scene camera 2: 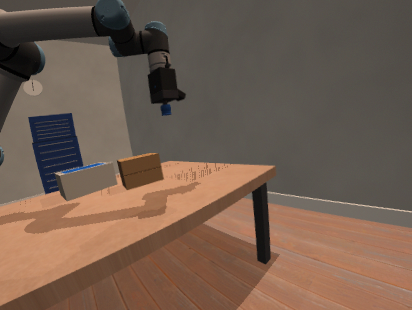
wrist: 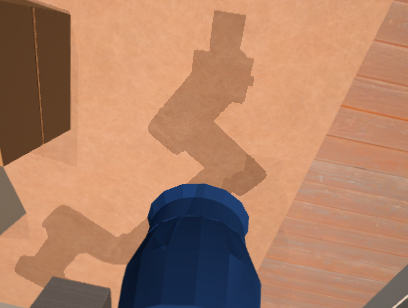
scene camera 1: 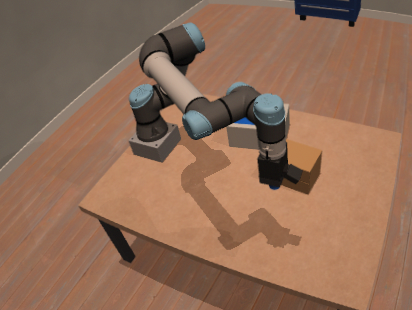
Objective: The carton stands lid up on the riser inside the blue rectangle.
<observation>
My suction cup [wrist: 196, 243] carries nothing. The table carries a brown carton [scene camera 1: 308, 159] and a grey riser [scene camera 2: 78, 182].
The brown carton also shows in scene camera 2 [scene camera 2: 140, 170] and in the wrist view [wrist: 42, 42]. The grey riser shows as well in scene camera 1 [scene camera 1: 242, 134].
</observation>
